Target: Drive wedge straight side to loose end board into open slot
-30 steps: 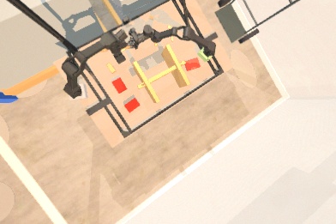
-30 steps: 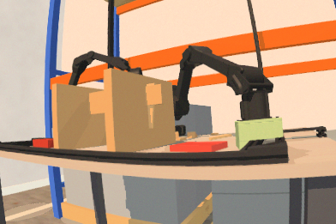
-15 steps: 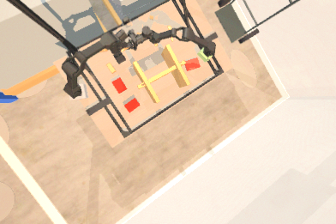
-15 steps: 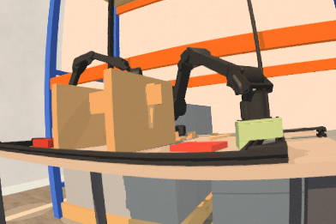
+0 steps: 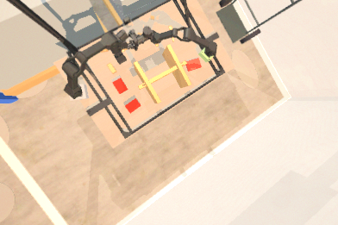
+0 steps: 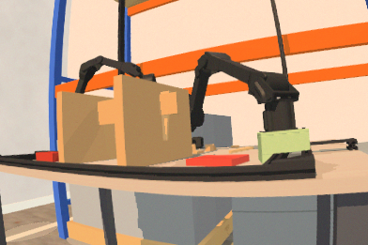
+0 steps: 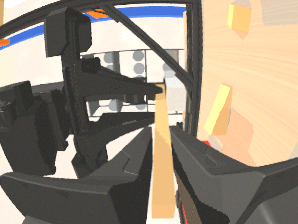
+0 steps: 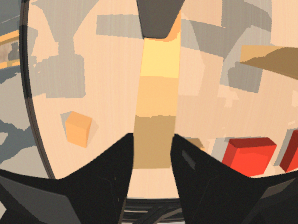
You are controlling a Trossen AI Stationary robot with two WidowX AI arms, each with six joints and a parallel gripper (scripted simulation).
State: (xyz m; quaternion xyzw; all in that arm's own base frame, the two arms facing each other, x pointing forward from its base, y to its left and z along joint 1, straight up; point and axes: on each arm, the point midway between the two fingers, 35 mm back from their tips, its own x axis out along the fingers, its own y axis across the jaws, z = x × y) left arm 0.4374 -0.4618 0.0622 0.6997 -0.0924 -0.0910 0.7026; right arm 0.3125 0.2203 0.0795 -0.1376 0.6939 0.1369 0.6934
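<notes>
The wedge lies 7 cm ahead of my right hand, 7 cm to the right of it and 14 cm below it.
</notes>
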